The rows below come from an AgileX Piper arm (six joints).
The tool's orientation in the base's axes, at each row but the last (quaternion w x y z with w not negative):
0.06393 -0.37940 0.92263 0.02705
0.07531 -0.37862 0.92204 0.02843
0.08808 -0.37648 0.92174 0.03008
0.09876 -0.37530 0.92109 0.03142
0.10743 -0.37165 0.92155 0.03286
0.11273 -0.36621 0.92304 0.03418
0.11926 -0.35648 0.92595 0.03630
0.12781 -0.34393 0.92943 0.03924
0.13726 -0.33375 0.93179 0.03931
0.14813 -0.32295 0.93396 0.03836
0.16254 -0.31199 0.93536 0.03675
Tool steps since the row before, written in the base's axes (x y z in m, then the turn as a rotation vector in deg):
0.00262 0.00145 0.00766 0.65 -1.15 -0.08
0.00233 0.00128 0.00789 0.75 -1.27 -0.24
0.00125 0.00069 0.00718 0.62 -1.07 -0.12
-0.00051 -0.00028 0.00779 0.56 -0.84 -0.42
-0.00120 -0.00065 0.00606 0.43 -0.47 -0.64
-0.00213 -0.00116 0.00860 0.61 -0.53 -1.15
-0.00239 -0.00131 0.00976 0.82 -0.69 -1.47
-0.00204 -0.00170 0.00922 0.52 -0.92 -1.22
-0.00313 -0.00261 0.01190 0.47 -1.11 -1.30
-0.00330 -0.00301 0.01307 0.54 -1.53 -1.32
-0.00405 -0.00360 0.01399 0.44 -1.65 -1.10
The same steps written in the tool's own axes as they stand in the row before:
-0.00392 -0.00080 -0.00719 0.35 -1.27 0.03
-0.00379 -0.00076 -0.00737 0.39 -1.43 0.19
-0.00268 -0.00046 -0.00680 0.32 -1.20 0.07
-0.00105 0.00003 -0.00774 0.27 -0.99 0.39
-0.00007 0.00024 -0.00621 0.16 -0.62 0.63
0.00027 0.00044 -0.00892 0.19 -0.78 1.15
0.00016 0.00045 -0.01012 0.22 -1.04 1.48
0.00012 -0.00011 -0.00959 0.52 -1.02 1.14
0.00055 -0.00026 -0.01256 0.70 -1.13 1.17
0.00031 -0.00066 -0.01379 0.90 -1.51 1.14
0.00053 -0.00093 -0.01496 0.97 -1.55 0.88

